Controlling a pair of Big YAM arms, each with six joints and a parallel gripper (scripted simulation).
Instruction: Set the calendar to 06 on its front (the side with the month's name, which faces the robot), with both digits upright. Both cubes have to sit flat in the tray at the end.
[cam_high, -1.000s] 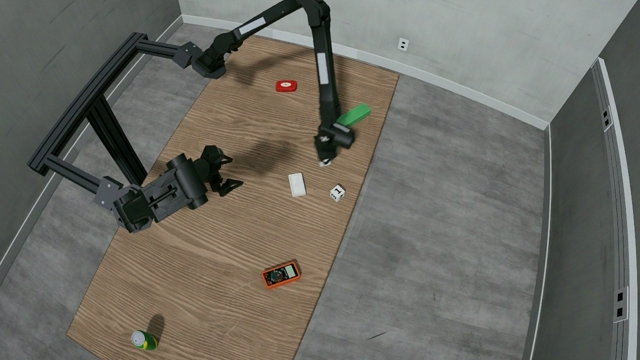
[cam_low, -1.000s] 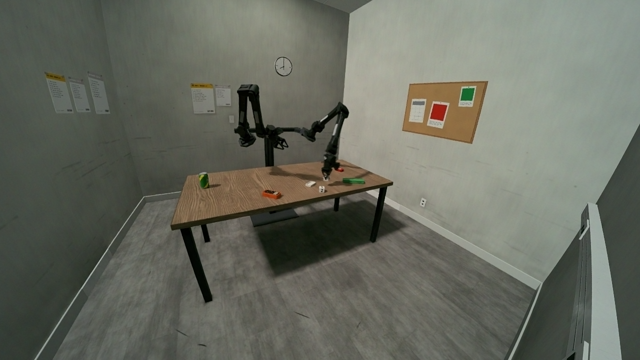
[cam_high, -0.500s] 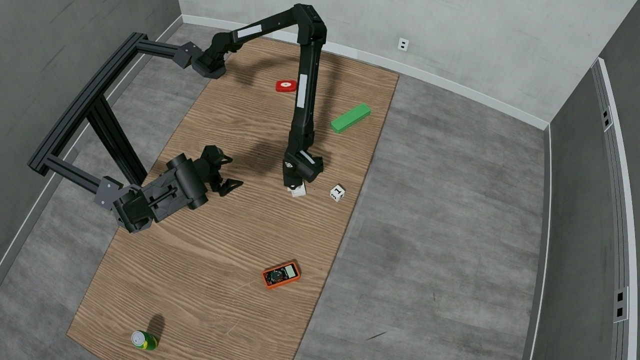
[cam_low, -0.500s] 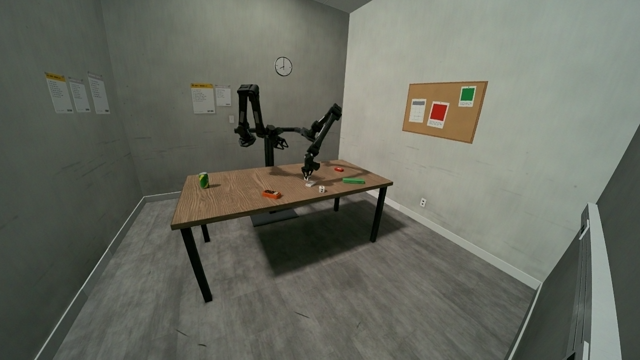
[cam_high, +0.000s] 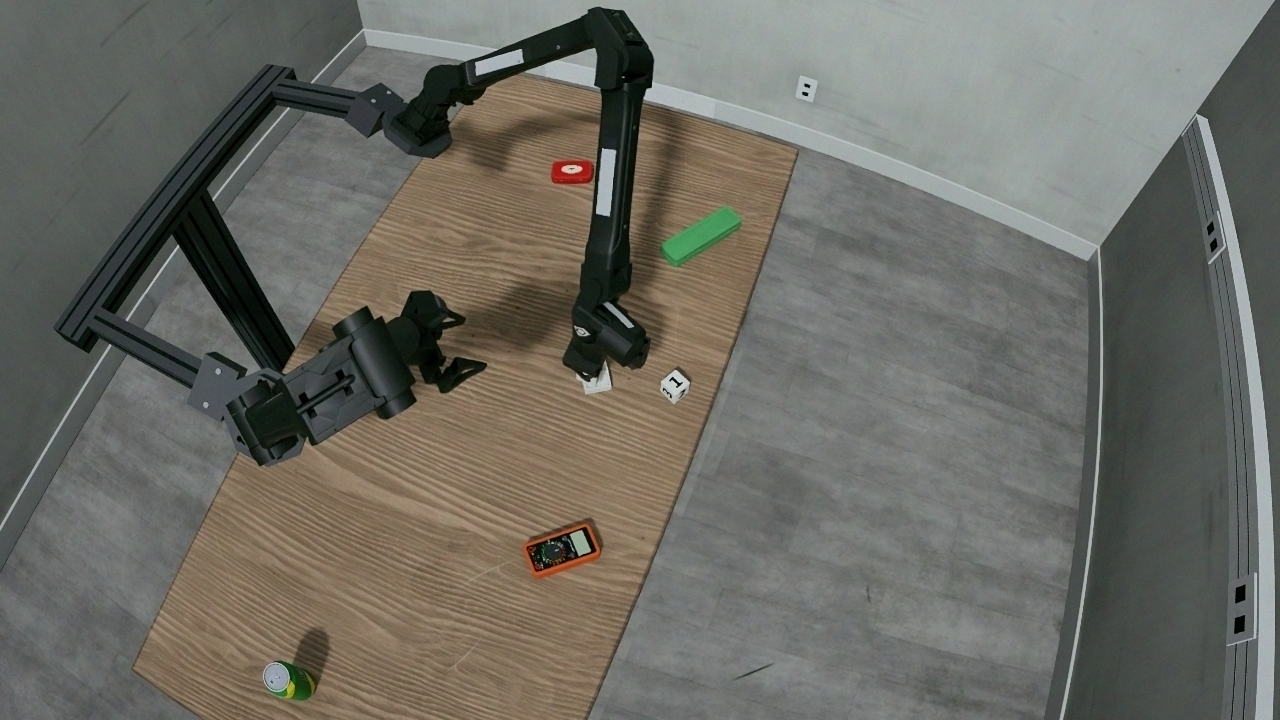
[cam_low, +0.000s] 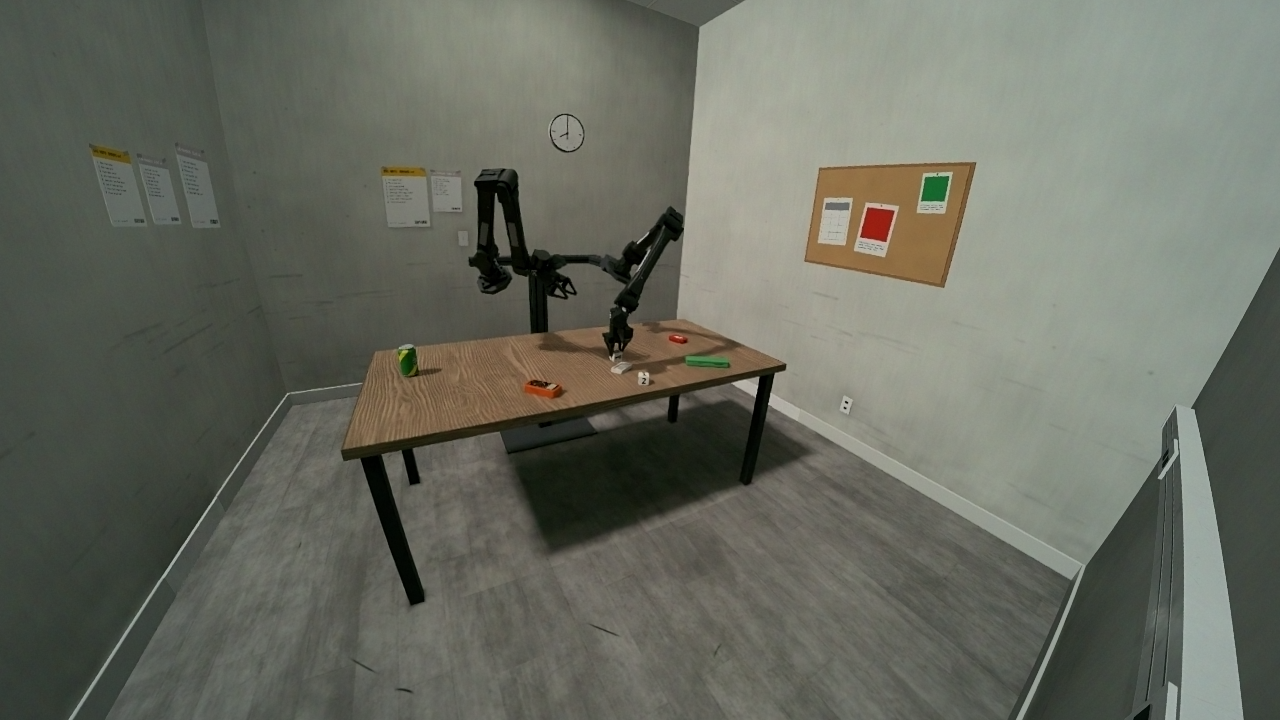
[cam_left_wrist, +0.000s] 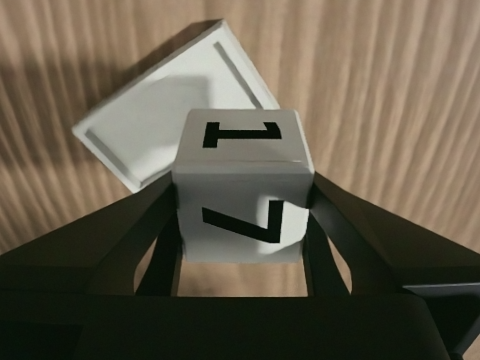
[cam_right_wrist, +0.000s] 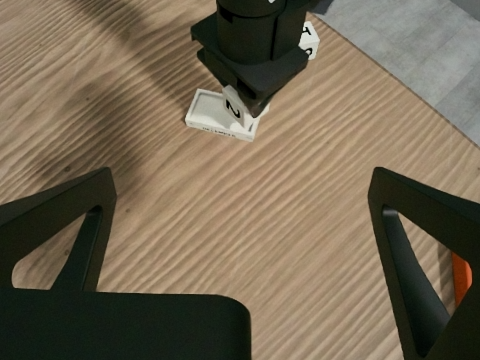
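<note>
Now: the white tray 70 mm below my left hand and 30 mm to the left of it. The rest, counted from my left hand: orange multimeter 340 mm to the right, 60 mm below, 40 mm ahead; red case 520 mm to the left, 190 mm behind, 60 mm below.
</note>
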